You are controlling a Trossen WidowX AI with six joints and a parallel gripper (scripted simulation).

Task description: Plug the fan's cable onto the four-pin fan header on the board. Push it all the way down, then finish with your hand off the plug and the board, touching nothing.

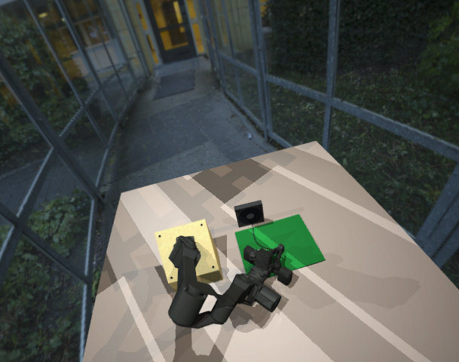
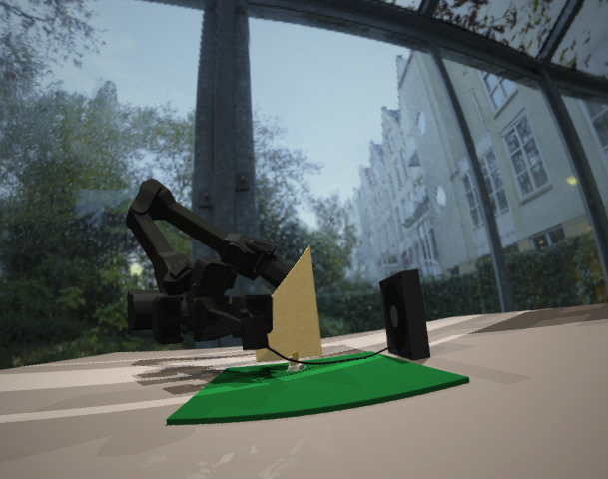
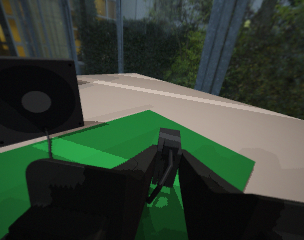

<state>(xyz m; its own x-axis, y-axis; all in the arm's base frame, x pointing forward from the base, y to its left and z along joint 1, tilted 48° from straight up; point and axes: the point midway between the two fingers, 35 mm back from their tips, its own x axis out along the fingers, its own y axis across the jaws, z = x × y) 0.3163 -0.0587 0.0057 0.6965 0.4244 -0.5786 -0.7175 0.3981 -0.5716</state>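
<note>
The green board is 9 cm below my gripper tip and 6 cm to the left of it. Also, from my gripper tip: black fan: 20 cm to the left, 9 cm behind, 1 cm below; then black plug: 1 cm below.
</note>
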